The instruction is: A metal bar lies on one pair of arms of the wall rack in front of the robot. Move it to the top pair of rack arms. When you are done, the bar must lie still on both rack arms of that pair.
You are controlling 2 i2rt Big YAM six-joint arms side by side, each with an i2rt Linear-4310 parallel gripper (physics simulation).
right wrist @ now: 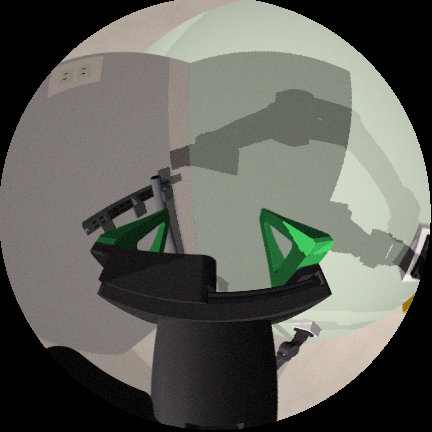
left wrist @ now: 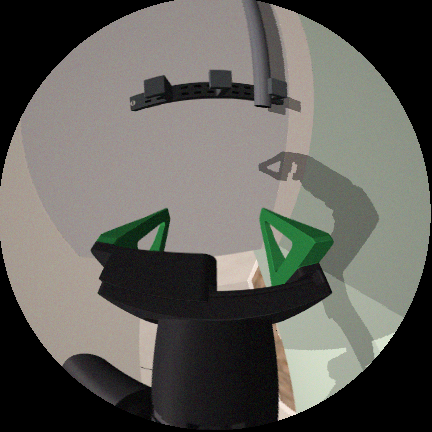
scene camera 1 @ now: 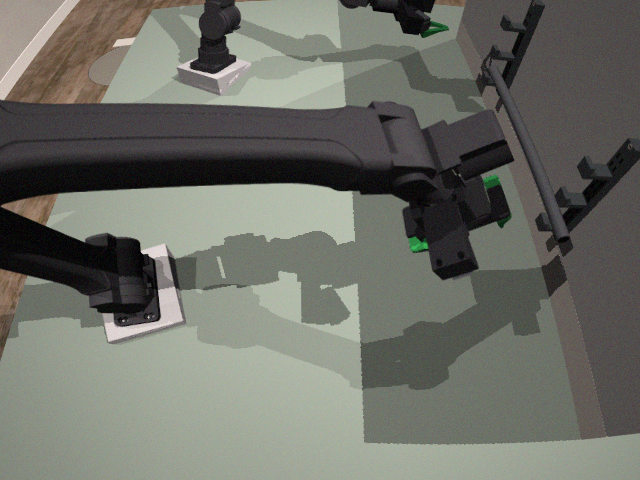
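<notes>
The grey metal bar point(scene camera 1: 536, 165) point(left wrist: 261, 65) point(right wrist: 158, 190) lies across the lowest pair of arms of the wall rack. The near rail shows its top arm point(scene camera 1: 594, 167) with a middle arm point(scene camera 1: 571, 196) below it. The far rail's top arm point(scene camera 1: 511, 23) point(left wrist: 156, 86) holds nothing. My left gripper point(scene camera 1: 436, 28) point(left wrist: 214, 212) is open and empty, out from the wall near the far rail; one of its fingers is hidden in the scene view. My right gripper point(scene camera 1: 460, 218) point(right wrist: 214, 213) is open and empty, in front of the bar's near half, its fingers partly hidden by its own body.
The dark wall panel point(scene camera 1: 610, 310) point(left wrist: 200, 150) point(right wrist: 100, 140) stands behind the rack, with a pale strip point(scene camera 1: 584, 382) at its foot. My right forearm point(scene camera 1: 206, 144) crosses the scene view. White bases point(scene camera 1: 173, 304) point(scene camera 1: 199, 82) carry the arms. An outlet plate point(right wrist: 75, 75) is on the wall.
</notes>
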